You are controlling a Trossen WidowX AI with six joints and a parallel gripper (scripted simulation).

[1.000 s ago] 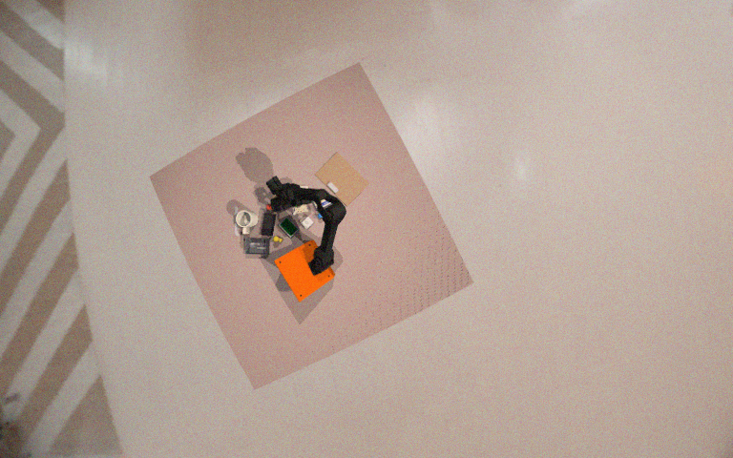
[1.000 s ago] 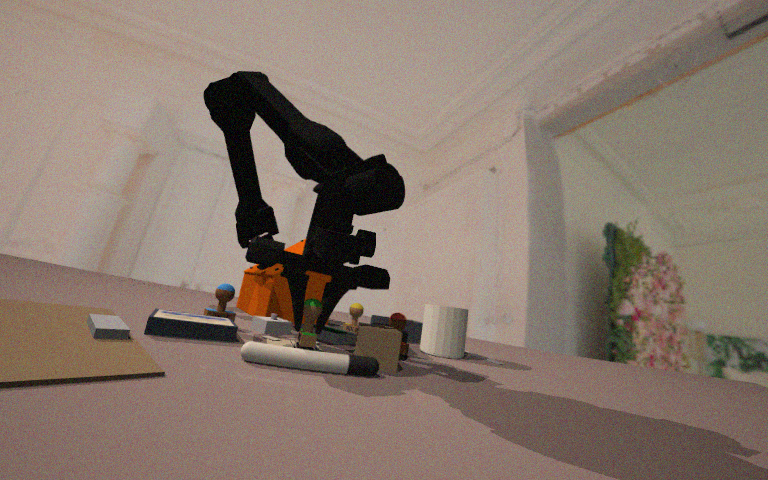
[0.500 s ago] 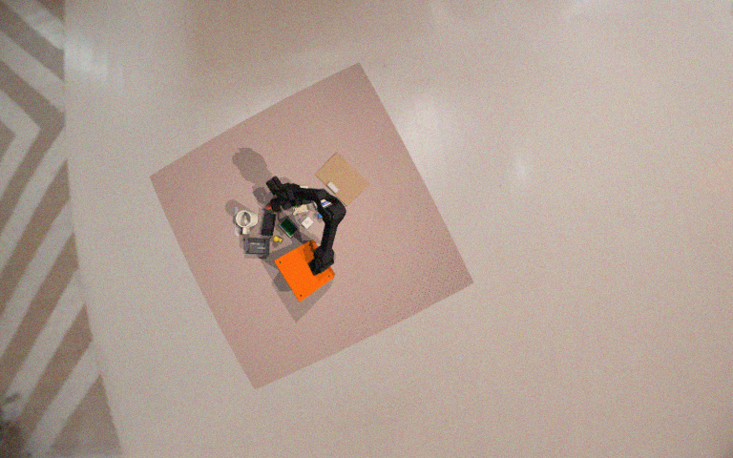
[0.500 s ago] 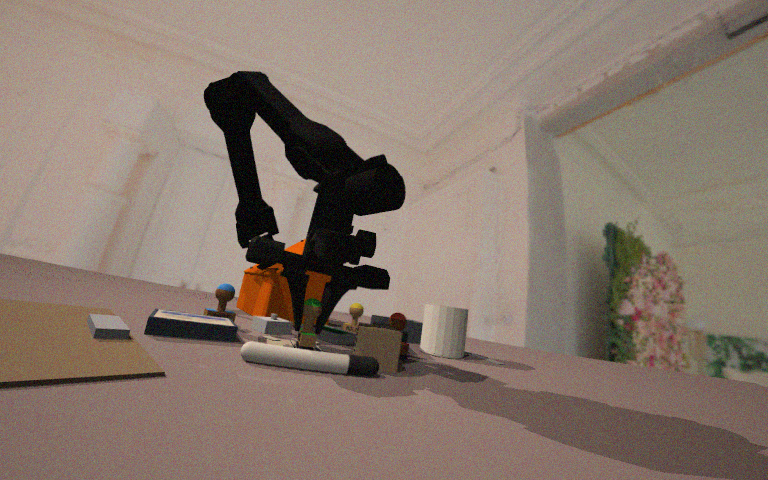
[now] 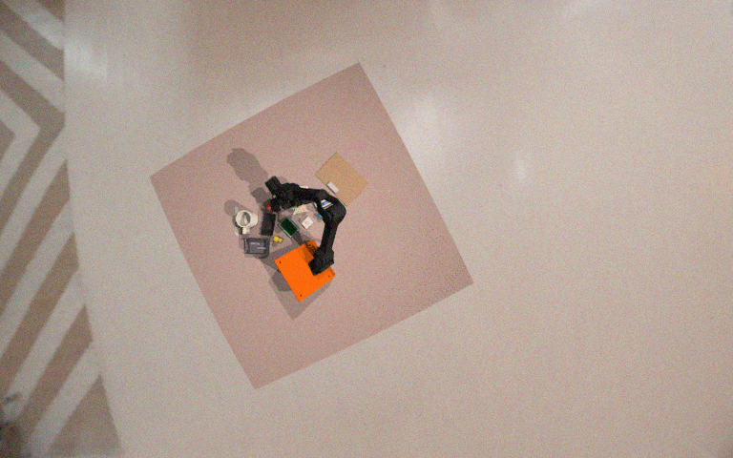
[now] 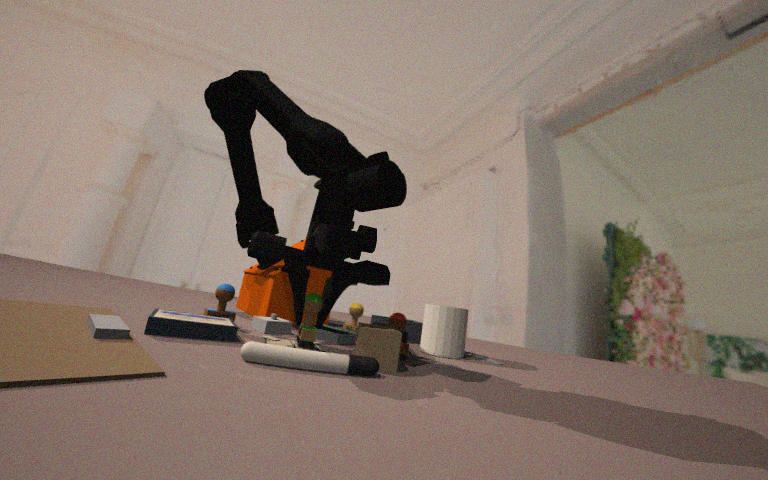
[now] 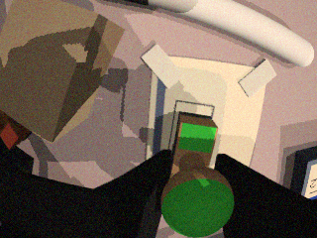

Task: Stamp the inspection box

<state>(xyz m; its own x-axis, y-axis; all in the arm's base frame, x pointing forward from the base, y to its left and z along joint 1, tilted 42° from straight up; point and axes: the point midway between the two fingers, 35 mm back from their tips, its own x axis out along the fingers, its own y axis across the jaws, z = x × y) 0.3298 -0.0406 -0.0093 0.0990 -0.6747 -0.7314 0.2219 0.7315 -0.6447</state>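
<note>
Now: gripper tip 1 cm to the left of the cream card and 3 cm above it. From my gripper tip the other things lie so: marker (8 cm ahead, 1 cm to the right, 2 cm below); red-knobbed stamp (4 cm ahead, 12 cm to the left, 1 cm below); tan box (6 cm ahead, 7 cm to the left, 1 cm below).
</note>
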